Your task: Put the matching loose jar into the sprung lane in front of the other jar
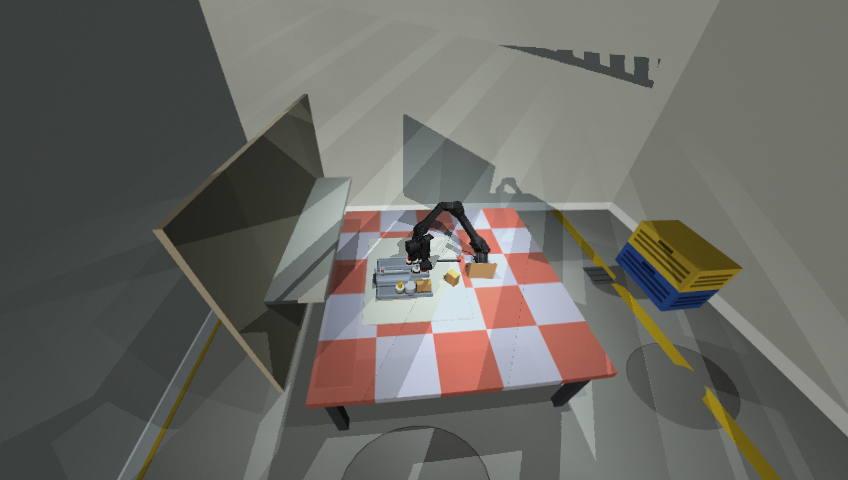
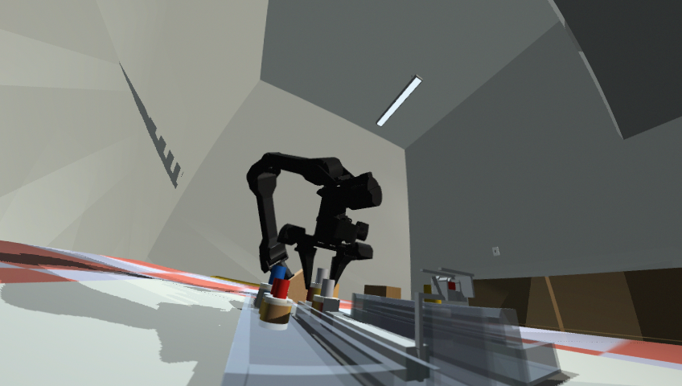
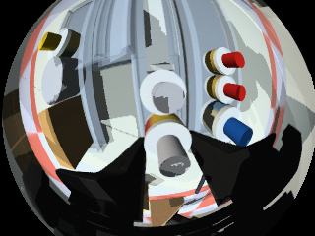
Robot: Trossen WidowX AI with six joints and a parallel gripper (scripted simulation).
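Now: the brown box 130 mm to the left of my gripper tip and 10 mm below it. Round my gripper tip: grey lane rack 140 mm ahead, 40 mm to the left, 30 mm below; tall panel 610 mm ahead, 60 mm to the left, 350 mm above.
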